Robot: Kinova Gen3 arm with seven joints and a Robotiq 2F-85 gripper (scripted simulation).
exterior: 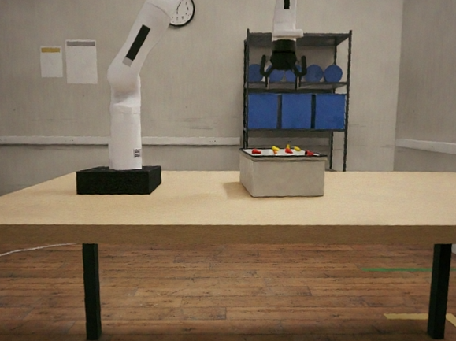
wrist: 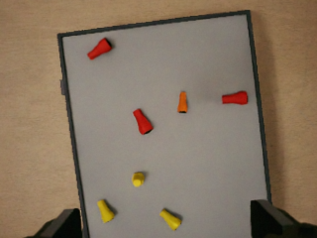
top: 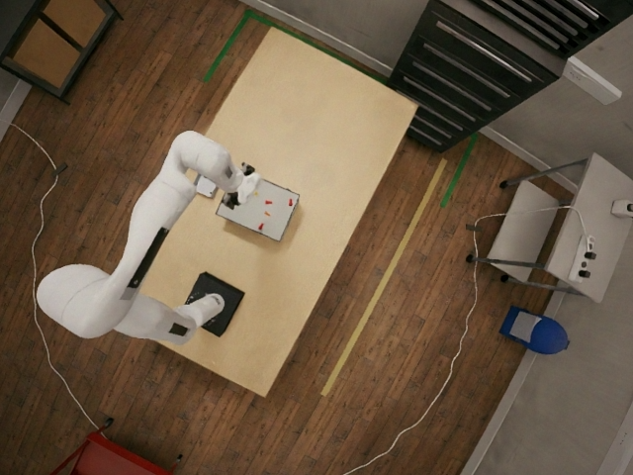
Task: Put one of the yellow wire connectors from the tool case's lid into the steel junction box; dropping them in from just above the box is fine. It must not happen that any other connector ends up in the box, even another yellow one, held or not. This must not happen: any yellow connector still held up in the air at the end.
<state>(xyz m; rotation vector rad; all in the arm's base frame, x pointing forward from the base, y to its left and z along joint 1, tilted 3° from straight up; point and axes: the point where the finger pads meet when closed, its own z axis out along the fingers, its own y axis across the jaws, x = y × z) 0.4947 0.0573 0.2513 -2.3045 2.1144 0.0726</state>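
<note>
My hand is 24 cm above the grey tool case, 1 cm to the left of it and 1 cm past it. From my hand the other things lie so: orange connector 20 cm below, 6 cm to the right, 2 cm behind.
</note>
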